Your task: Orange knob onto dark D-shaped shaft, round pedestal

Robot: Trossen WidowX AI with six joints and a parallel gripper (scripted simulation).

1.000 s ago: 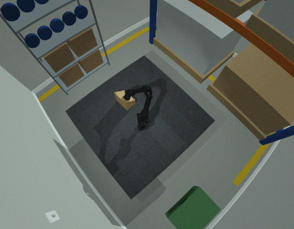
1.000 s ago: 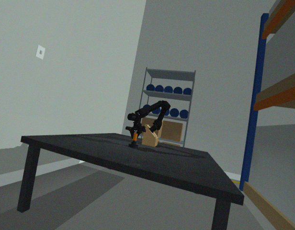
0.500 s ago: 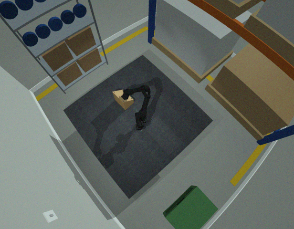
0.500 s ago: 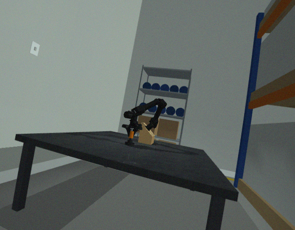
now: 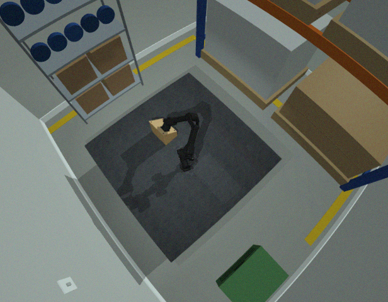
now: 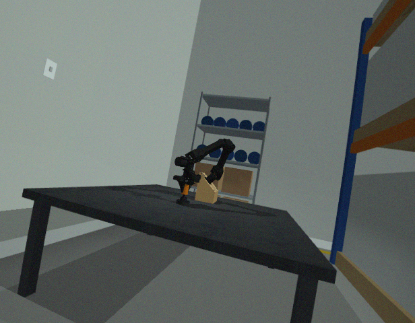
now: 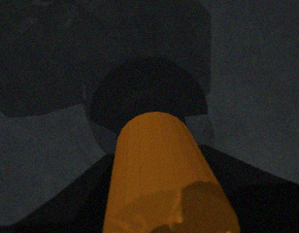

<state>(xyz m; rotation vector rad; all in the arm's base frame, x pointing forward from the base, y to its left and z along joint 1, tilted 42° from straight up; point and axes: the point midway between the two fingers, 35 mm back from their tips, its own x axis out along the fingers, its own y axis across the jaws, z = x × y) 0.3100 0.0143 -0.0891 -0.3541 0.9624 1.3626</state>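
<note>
My gripper tip is 2 cm below the orange knob. From my gripper tip the other things lie so: dark round pedestal 4 cm below.
</note>
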